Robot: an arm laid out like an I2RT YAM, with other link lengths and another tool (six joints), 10 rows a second.
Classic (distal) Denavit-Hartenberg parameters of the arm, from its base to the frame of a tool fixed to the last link. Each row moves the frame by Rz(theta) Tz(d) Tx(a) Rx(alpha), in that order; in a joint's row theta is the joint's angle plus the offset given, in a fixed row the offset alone. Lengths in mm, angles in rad.
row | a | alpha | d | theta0
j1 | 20.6 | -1.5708 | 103.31 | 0
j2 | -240.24 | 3.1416 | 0 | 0
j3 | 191.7 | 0 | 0 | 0.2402
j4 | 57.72 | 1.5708 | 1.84 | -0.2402
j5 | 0 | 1.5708 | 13.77 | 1.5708
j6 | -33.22 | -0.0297 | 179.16 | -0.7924
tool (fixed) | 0 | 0 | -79.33 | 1.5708
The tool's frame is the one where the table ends.
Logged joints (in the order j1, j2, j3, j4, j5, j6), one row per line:
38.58 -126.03 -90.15 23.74 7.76 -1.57
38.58 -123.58 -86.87 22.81 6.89 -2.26
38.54 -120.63 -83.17 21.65 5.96 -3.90
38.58 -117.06 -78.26 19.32 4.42 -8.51
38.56 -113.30 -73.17 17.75 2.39 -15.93
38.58 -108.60 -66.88 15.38 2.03 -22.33
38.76 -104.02 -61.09 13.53 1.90 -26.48
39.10 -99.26 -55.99 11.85 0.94 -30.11
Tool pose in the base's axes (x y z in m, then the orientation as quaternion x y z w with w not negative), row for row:
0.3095 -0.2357 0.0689 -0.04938 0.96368 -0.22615 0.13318
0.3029 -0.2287 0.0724 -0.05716 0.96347 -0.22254 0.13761
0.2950 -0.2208 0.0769 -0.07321 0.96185 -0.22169 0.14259
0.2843 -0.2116 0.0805 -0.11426 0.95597 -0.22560 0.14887
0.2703 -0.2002 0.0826 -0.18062 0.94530 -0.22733 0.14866
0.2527 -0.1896 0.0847 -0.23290 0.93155 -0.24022 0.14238
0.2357 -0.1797 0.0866 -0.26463 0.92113 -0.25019 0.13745
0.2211 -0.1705 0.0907 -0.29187 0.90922 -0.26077 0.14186
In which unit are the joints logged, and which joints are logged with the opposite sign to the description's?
The joints are logged in degrees. Opposite sign: j1, j2, j3, j4.
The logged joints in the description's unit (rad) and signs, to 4 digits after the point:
-0.6733 2.1996 1.5734 -0.4143 0.1354 -0.0274
-0.6733 2.1569 1.5162 -0.3981 0.1203 -0.0394
-0.6726 2.1054 1.4516 -0.3779 0.1040 -0.0681
-0.6733 2.0431 1.3659 -0.3372 0.0771 -0.1485
-0.6730 1.9775 1.2771 -0.3098 0.0417 -0.2780
-0.6733 1.8954 1.1673 -0.2684 0.0354 -0.3897
-0.6765 1.8155 1.0662 -0.2361 0.0332 -0.4622
-0.6824 1.7324 0.9772 -0.2068 0.0164 -0.5255

